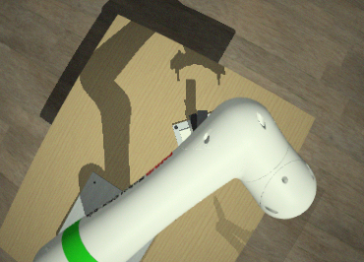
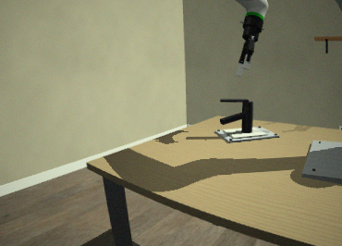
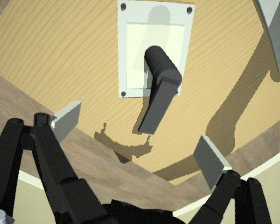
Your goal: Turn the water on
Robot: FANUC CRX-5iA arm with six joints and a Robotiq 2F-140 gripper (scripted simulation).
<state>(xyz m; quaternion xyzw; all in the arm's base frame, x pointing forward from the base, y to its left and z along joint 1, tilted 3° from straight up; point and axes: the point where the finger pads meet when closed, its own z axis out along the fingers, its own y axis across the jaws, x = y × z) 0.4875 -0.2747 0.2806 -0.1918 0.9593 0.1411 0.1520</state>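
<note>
The lever lies 130 mm below my hand, 80 mm to the left of it and 20 mm ahead of it. The rest, counted from my hand: black tap (180 mm below, 70 mm to the left, 10 mm behind).
</note>
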